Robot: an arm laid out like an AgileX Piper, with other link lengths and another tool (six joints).
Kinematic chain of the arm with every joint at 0, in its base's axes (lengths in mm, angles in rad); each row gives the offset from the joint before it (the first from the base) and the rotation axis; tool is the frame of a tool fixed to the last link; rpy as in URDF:
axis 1: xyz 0 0 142.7 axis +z
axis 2: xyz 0 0 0 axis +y
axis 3: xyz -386.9 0 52.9 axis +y
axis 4: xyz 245.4 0 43.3 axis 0.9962 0 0.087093
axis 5: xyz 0 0 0 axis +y
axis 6: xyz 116 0 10.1 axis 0.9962 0 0.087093
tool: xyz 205.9 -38 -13.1 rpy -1.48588 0.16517 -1.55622
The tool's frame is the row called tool.
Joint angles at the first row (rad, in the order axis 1, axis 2, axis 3, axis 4, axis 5, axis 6):
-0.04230, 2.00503, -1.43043, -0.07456, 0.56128, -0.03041
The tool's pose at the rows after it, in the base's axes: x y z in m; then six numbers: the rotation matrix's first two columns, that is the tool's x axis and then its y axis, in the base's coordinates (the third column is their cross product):
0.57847 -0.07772 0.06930 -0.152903 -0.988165 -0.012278 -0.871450 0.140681 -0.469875
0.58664 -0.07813 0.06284 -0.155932 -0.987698 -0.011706 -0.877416 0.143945 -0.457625
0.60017 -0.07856 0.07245 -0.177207 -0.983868 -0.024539 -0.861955 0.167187 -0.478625
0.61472 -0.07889 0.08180 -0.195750 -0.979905 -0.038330 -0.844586 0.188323 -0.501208
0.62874 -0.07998 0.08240 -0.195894 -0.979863 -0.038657 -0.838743 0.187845 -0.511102
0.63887 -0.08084 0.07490 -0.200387 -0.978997 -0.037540 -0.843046 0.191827 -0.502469
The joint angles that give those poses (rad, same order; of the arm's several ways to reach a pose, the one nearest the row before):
-0.04230, 2.05438, -1.47979, -0.07472, 0.59351, 0.00001
-0.04229, 2.08940, -1.52967, -0.07251, 0.62226, 0.00001
-0.04229, 2.10086, -1.58297, -0.07373, 0.63988, 0.02431
-0.04231, 2.11476, -1.63755, -0.07429, 0.65370, 0.04623
-0.04230, 2.14439, -1.69389, -0.07534, 0.66906, 0.04614
-0.04230, 2.18574, -1.75465, -0.07535, 0.69876, 0.04859

